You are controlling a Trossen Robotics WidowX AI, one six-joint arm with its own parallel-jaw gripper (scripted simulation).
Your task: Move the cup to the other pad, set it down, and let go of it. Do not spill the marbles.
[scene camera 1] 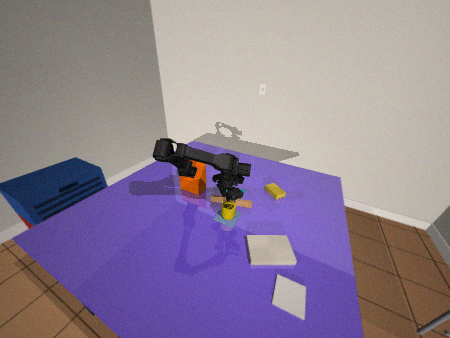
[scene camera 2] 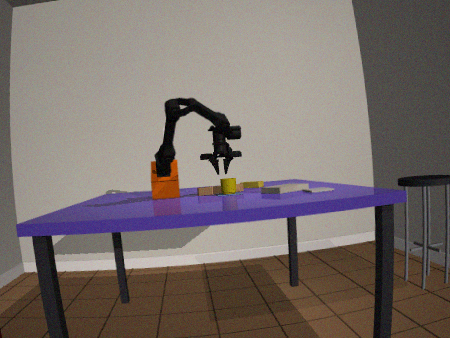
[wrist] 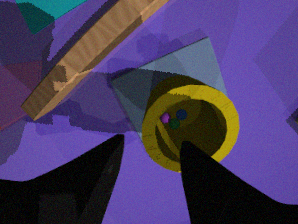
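Observation:
A white plate, a beige slab and a pale blue pad share the pictures with the gripper.

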